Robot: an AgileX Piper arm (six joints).
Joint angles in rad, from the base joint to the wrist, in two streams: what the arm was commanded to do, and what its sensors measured. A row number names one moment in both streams.
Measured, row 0:
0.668 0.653 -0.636 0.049 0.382 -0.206
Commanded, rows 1 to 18:
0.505 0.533 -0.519 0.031 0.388 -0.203
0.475 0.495 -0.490 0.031 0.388 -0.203
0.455 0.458 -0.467 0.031 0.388 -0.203
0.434 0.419 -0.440 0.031 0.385 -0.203
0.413 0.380 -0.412 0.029 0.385 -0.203
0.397 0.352 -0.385 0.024 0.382 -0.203
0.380 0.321 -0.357 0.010 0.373 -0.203
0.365 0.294 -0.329 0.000 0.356 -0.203
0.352 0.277 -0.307 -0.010 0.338 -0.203
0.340 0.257 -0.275 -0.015 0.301 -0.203
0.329 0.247 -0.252 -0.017 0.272 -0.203
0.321 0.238 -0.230 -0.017 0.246 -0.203
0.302 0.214 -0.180 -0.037 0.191 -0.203
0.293 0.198 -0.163 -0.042 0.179 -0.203
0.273 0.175 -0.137 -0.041 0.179 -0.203
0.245 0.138 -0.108 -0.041 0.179 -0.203
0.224 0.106 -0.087 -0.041 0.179 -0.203
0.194 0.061 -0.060 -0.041 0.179 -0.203
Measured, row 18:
0.263 0.157 -0.126 -0.030 0.200 -0.204
